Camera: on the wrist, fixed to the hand. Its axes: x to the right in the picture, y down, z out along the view.
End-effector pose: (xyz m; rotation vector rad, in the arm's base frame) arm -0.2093 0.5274 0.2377 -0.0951 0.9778 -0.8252
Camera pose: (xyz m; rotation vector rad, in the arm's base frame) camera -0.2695 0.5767 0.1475 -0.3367 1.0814 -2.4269
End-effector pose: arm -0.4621 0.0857 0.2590 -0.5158 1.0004 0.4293
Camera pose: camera -0.5531 0.0512 0.1903 -0.8758 0.8447 -1.1852
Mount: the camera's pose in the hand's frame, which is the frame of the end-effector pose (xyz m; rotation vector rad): 0.0131 0.0379 -0.1122 0.3622 0.4489 -1.4581
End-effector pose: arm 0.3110 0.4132 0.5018 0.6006 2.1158 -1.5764
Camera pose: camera 0.3129 0.5321 0.4940 0.4975 -1.5957 1.5746
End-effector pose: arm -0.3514 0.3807 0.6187 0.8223 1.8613 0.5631
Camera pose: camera -0.4466 0.4131 0.6827 -0.6142 2.4085 -0.5754
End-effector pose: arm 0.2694 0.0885 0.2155 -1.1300 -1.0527 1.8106
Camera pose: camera 0.3630 0.1138 0.1462 -0.2595 -0.8119 0.4871
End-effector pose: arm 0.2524 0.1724 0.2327 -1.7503 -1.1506 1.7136
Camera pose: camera 0.3685 0.1885 0.2110 -0.5786 -1.2347 0.5166
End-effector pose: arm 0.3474 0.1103 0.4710 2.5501 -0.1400 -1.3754
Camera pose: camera 0.4492 0.0896 0.5293 -1.9731 -1.2565 0.5885
